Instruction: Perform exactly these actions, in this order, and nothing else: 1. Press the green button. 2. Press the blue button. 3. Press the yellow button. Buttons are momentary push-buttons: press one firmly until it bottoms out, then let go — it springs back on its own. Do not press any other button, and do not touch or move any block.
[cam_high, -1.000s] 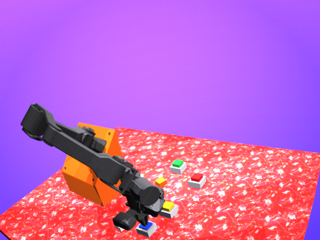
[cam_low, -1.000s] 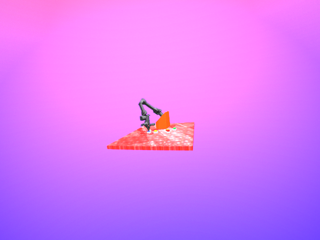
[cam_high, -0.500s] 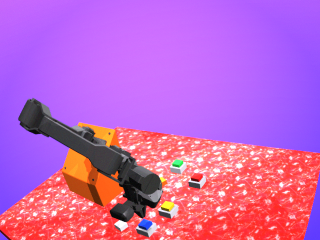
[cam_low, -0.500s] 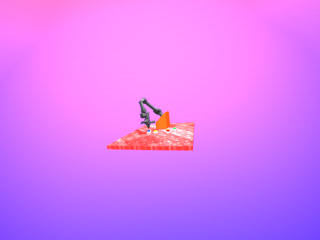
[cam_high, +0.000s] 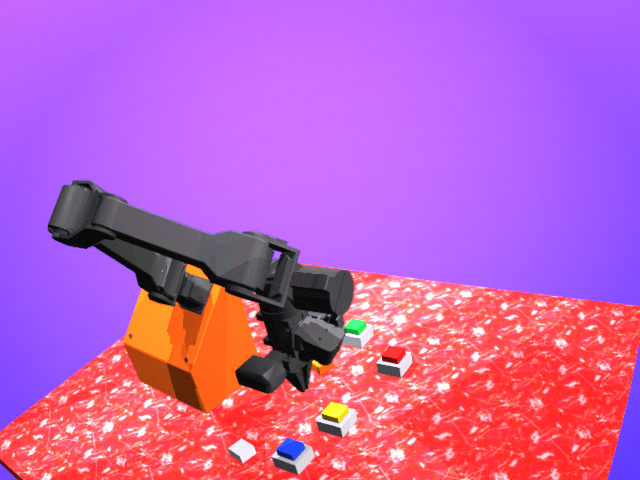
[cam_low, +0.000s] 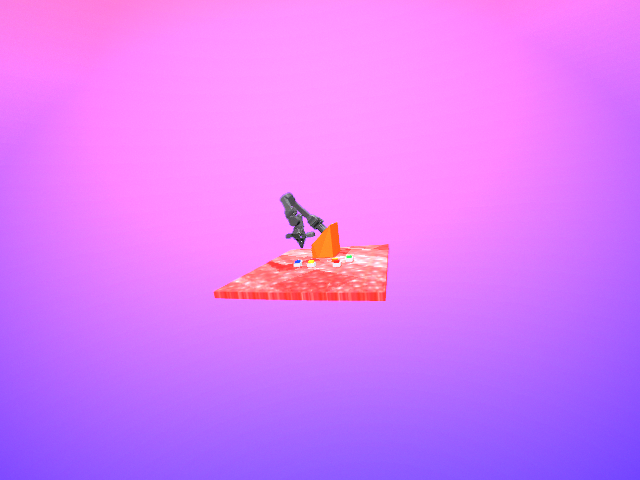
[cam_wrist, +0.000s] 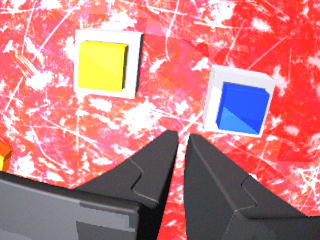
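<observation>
The yellow button lies 60 mm to the left of my gripper tip and 90 mm below it. From my gripper tip the other things lie so: orange block (130 mm behind, 180 mm to the left, 120 mm below); then blue button (10 mm behind, 50 mm to the right, 90 mm below); then white block (100 mm behind, 80 mm to the right, 120 mm below).
</observation>
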